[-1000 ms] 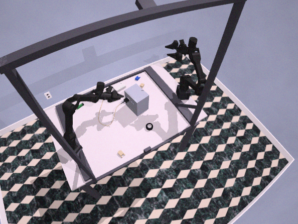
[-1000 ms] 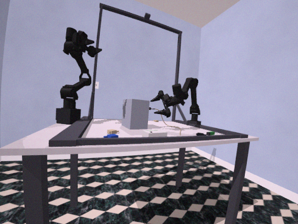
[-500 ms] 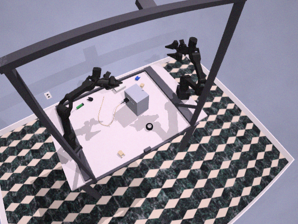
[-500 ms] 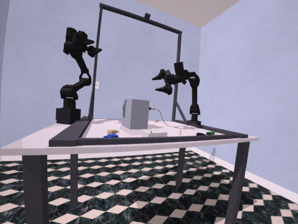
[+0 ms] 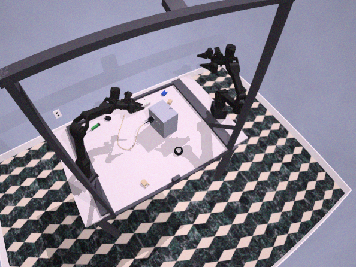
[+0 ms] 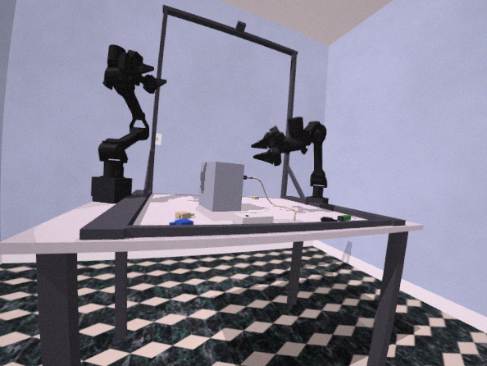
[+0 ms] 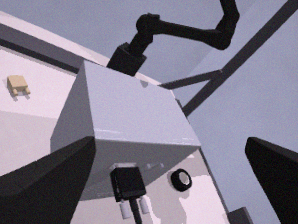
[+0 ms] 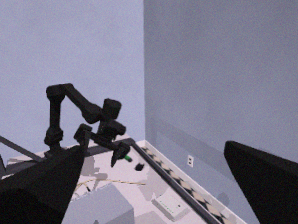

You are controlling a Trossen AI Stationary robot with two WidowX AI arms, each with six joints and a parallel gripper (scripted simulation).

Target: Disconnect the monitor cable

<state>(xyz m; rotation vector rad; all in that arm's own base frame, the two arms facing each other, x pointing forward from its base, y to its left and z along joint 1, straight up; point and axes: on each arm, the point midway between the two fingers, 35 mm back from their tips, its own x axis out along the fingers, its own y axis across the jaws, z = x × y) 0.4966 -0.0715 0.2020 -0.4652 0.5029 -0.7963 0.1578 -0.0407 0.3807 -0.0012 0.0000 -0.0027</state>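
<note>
The grey box is 60 mm behind my left hand, 140 mm to the right of it and 160 mm below it.
</note>
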